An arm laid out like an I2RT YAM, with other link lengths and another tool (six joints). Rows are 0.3 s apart.
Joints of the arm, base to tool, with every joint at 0 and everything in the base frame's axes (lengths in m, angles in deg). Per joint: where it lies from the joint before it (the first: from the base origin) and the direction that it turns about. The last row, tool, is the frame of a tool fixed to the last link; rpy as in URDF.
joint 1: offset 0 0 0.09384 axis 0 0 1
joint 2: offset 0.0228 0.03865 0.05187 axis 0 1 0
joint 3: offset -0.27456 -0.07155 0 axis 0 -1 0
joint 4: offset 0.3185 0.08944 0.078 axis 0 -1 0
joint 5: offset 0.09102 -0.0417 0.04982 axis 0 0 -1
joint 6: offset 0.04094 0 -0.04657 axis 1 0 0
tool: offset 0.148 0.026 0.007 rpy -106.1 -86.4 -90
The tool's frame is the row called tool.
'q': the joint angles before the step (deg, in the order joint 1, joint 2, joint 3, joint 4, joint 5, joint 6). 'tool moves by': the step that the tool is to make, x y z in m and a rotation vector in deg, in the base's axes. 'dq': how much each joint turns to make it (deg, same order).
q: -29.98, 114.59, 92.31, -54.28, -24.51, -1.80
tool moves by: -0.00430, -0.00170, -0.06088, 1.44, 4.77, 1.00
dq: -0.13, 6.82, -0.08, 1.46, 0.91, -1.45
